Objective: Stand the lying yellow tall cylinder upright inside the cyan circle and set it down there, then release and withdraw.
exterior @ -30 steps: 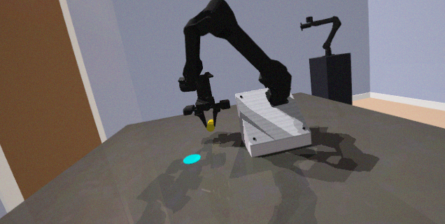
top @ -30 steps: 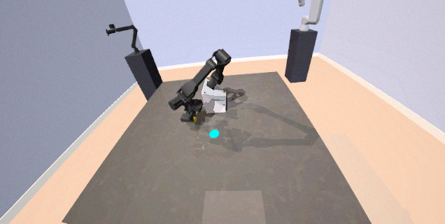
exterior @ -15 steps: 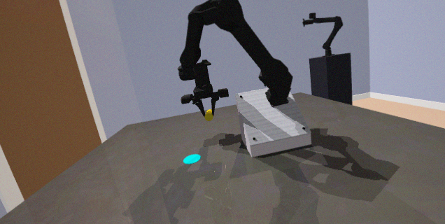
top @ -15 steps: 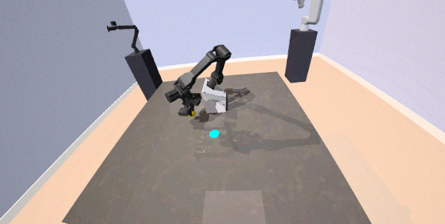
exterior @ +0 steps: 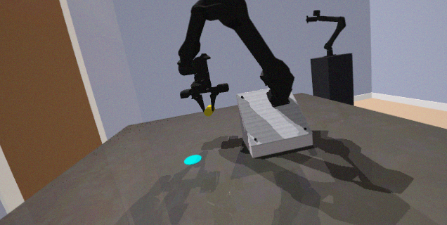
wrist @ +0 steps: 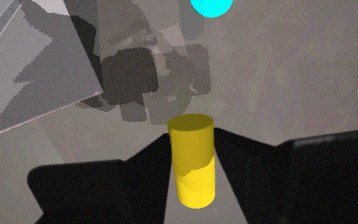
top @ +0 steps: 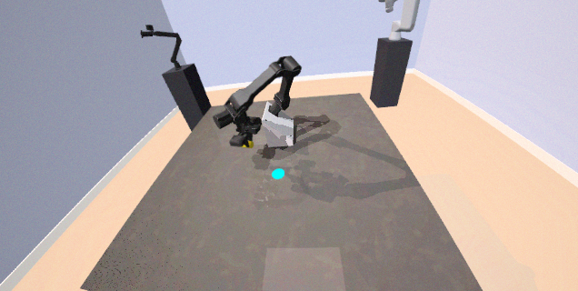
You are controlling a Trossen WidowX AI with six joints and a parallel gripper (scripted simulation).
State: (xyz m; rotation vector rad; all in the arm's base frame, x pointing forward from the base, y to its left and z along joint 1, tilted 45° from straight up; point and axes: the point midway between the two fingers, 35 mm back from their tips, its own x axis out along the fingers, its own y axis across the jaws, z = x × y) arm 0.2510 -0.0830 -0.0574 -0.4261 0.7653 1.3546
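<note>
The cyan circle is 130 mm below my gripper tip, 120 mm to the left of it and 80 mm ahead of it. Also, from my gripper tip: yellow tall cylinder (20 mm to the right, 10 mm behind).
</note>
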